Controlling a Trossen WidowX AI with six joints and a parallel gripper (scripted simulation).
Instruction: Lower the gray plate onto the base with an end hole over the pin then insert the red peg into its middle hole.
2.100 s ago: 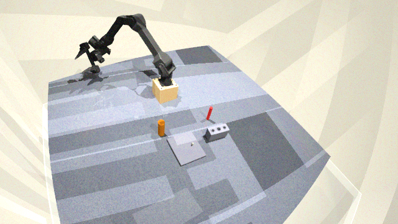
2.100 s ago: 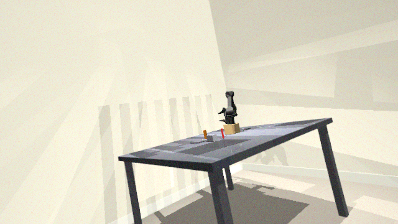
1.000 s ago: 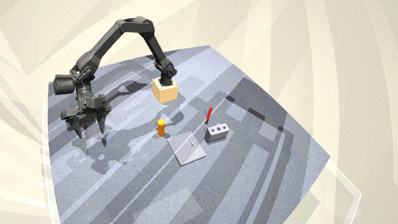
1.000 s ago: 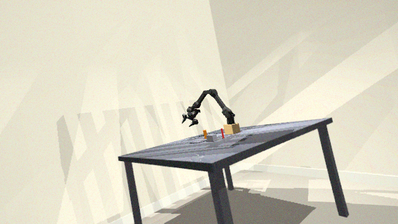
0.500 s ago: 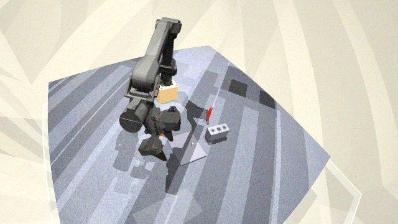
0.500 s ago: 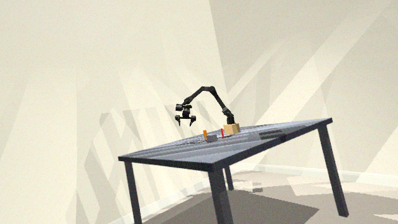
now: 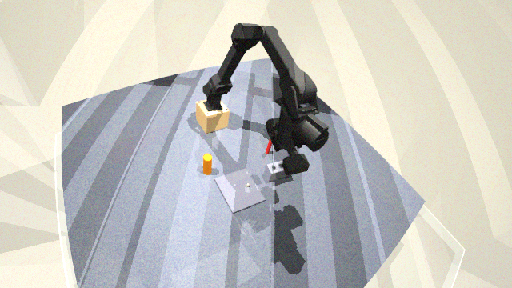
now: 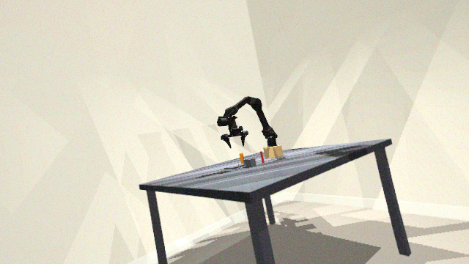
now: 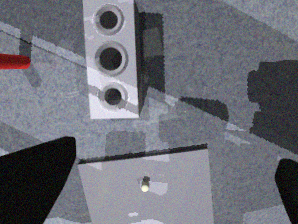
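My gripper tip is 100 mm above the gray plate, 50 mm to the right of it and 40 mm past it. Also, from my gripper tip: base (130 mm below, 90 mm to the right, 30 mm behind); red peg (140 mm behind, 100 mm below, 60 mm to the left); orange cylinder (180 mm to the right, 140 mm behind, 100 mm below).
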